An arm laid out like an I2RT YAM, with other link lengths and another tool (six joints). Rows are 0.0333 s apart.
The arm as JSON. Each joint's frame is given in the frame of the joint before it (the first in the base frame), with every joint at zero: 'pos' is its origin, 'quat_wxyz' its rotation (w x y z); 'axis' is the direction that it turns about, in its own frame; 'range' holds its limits. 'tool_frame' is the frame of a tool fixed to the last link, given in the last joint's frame.
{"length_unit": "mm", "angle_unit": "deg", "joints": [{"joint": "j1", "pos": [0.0, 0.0, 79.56], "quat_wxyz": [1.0, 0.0, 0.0, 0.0], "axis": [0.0, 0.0, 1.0], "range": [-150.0, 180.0]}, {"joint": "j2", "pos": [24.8, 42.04, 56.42], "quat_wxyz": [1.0, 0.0, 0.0, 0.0], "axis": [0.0, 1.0, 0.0], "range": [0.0, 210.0]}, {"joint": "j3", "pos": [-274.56, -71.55, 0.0], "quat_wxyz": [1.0, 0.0, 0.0, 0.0], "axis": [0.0, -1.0, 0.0], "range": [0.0, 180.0]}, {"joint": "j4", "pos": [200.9, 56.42, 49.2], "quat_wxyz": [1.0, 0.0, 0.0, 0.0], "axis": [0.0, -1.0, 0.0], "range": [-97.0, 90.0]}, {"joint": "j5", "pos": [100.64, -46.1, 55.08], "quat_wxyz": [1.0, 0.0, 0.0, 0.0], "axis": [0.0, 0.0, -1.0], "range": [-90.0, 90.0]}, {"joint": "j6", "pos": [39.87, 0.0, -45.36], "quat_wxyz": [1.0, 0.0, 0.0, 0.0], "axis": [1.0, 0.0, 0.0], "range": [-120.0, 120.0]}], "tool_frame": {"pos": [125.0, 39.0, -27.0], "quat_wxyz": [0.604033, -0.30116, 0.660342, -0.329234]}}
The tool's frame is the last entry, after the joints.
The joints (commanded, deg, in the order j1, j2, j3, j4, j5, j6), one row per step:
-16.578, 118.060, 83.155, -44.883, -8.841, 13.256
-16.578, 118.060, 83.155, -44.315, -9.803, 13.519
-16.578, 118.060, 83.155, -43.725, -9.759, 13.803
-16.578, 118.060, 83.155, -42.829, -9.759, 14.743
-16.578, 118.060, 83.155, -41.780, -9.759, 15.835
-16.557, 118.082, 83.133, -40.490, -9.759, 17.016
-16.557, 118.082, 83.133, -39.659, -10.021, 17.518
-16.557, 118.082, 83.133, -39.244, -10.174, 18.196
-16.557, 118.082, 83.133, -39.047, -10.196, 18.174
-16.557, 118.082, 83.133, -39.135, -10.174, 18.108
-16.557, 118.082, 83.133, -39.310, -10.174, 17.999
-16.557, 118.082, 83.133, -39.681, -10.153, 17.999
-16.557, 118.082, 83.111, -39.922, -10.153, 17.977
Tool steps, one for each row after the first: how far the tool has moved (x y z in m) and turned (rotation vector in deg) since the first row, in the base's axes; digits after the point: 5 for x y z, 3 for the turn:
0.00316, 0.00187, 0.00160, 0.802, -0.787, -0.080
0.00585, 0.00103, 0.00203, 0.656, -1.311, -0.358
0.01037, -0.00004, 0.00294, 0.620, -2.077, -1.260
0.01564, -0.00130, 0.00411, 0.592, -2.978, -2.305
0.02183, -0.00267, 0.00541, 0.556, -4.067, -3.407
0.02579, -0.00298, 0.00675, 0.719, -4.887, -3.819
0.02810, -0.00307, 0.00758, 0.934, -5.260, -4.428
0.02891, -0.00326, 0.00783, 0.901, -5.458, -4.397
0.02848, -0.00321, 0.00769, 0.884, -5.374, -4.341
0.02768, -0.00299, 0.00746, 0.900, -5.215, -4.240
0.02614, -0.00260, 0.00701, 0.972, -4.851, -4.252
0.02500, -0.00226, 0.00664, 1.032, -4.598, -4.236

